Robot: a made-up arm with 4 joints.
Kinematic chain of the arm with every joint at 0, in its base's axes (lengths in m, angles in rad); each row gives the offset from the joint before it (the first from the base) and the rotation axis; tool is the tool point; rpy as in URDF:
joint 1: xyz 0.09 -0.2 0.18 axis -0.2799 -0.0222 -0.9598
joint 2: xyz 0 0.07 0.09 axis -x
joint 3: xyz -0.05 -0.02 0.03 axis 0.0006 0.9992 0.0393
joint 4: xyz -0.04 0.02 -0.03 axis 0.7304 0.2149 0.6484
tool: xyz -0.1 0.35 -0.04 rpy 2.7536 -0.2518 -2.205
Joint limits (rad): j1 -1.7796..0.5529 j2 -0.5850..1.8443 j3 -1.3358..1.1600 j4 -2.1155..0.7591
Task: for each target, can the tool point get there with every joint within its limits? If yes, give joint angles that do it. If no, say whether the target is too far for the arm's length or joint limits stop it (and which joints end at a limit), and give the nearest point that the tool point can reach.
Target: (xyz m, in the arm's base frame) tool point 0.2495 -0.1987 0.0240
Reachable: yes | joints -0.3925 0.3479 -0.0194 -1.8066
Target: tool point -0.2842 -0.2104 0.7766
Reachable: no: too far | nearest point -0.1923 -0.2079 0.6282 | short by 0.175 m
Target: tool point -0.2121 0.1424 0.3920
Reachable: yes | joints -0.1499 0.0612 0.3279 0.3494
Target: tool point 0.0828 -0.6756 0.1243
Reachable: no: joint limits stop it (at a limit: joint 2, joint 3) | nearest point 0.0889 -0.5455 0.1535 | short by 0.133 m
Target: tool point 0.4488 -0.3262 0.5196
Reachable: no: joint limits stop it (at a limit: joint 1, joint 3) | nearest point 0.3599 -0.2712 0.4517 | short by 0.125 m
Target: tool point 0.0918 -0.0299 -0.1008
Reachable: yes | joints 0.3424 0.9100 -1.1189 0.0694
